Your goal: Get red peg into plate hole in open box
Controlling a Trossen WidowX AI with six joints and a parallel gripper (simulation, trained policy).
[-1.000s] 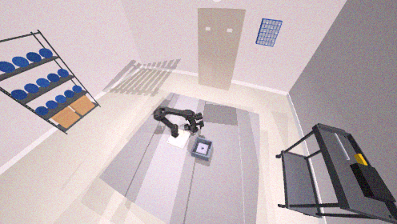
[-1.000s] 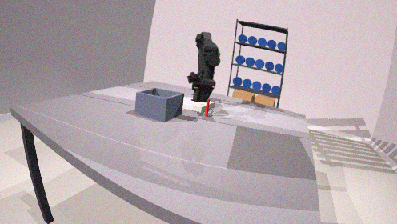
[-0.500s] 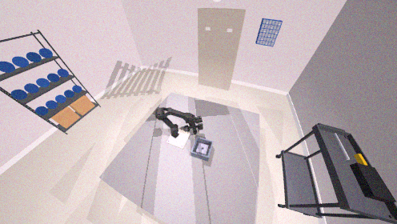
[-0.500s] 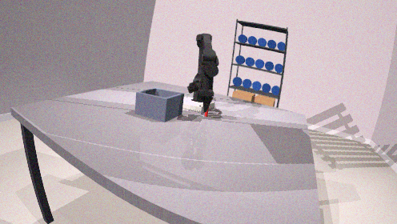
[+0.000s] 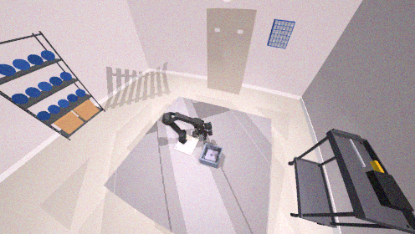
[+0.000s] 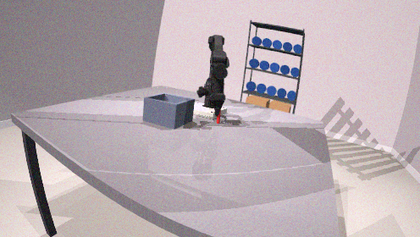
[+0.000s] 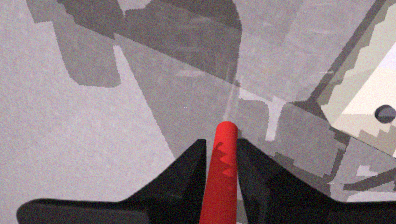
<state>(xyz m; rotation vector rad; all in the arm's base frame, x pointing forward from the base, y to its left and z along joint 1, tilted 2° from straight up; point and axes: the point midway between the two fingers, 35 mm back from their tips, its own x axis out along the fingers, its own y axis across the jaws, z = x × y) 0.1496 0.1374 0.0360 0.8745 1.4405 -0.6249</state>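
Right now my gripper tip is 170 mm short of the plate, 130 mm to the left of it and 10 mm below it. From my gripper tip the other things lie so: blue-grey box (170 mm ahead, 130 mm to the right); red peg (10 mm behind, 10 mm above).
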